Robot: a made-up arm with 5 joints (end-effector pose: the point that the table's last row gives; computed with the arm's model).
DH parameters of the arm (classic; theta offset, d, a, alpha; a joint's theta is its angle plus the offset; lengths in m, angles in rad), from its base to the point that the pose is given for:
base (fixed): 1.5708 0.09 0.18 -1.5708
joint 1: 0 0.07 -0.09 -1.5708
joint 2: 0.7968 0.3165 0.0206 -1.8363
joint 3: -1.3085 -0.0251 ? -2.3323
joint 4: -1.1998 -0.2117 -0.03 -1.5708
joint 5: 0 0.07 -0.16 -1.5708
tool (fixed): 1.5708 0.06 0 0
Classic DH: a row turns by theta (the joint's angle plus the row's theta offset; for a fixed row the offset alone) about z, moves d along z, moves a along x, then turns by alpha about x.
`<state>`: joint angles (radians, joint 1 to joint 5).
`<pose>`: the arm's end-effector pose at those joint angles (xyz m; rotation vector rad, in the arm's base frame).
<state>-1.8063 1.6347 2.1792 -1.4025 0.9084</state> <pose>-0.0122 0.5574 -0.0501 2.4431 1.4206 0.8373</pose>
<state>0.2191 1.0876 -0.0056 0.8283 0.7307</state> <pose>-0.2797 0.2139 -0.0267 0.1371 -1.0859 -0.5561</pose>
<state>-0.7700 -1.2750 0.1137 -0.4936 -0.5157</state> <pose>0.1924 0.2159 -0.3830 -1.1518 0.9261 -1.5296</pose>
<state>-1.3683 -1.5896 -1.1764 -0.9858 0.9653</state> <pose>-0.0372 0.3579 -0.1355 -0.9759 2.4463 -1.0398</pose>
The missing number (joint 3, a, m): -0.132
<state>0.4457 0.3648 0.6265 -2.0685 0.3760</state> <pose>0.0238 -0.2274 -0.1221 0.7492 1.7452 -1.3582</pose>
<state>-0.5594 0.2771 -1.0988 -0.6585 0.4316</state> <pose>-0.2324 0.1582 -0.0724 0.6753 -1.0802 0.6798</pose>
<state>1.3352 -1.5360 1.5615 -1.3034 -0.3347</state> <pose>0.0129 -0.2762 -0.1769 -1.9648 1.6190 -1.1668</pose>
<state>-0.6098 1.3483 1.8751 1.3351 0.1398</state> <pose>-0.3081 0.3935 -0.5307 1.2562 -2.3654 0.3893</pose>
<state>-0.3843 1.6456 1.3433 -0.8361 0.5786</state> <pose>-0.0779 0.2342 -0.4665 -1.6915 -2.5528 0.3518</pose>
